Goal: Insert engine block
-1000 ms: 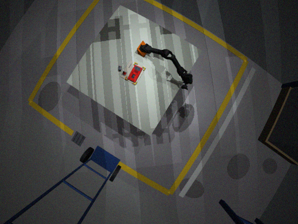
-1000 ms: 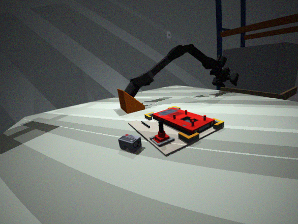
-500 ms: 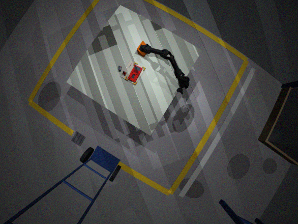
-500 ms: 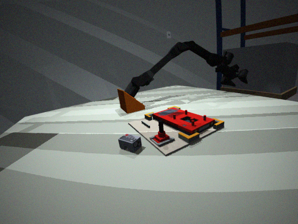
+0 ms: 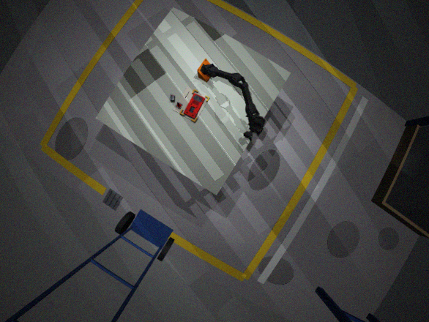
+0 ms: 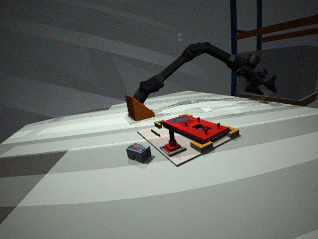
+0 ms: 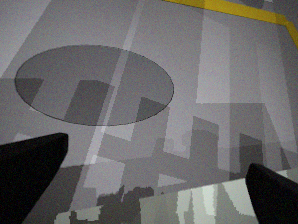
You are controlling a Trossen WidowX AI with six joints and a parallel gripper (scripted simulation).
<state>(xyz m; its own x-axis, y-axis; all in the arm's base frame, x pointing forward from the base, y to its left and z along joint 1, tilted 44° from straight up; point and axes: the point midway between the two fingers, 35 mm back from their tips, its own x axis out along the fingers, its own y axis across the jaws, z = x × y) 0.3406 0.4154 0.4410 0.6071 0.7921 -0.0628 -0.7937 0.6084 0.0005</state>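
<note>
My gripper tip is now 79 cm to the left of the grey engine block, 4 cm past it and 3 cm above it. The rest, counted from my gripper tip: stand 71 cm to the right, 1 cm behind; pale base plate 60 cm to the right, 5 cm behind, 3 cm below.
</note>
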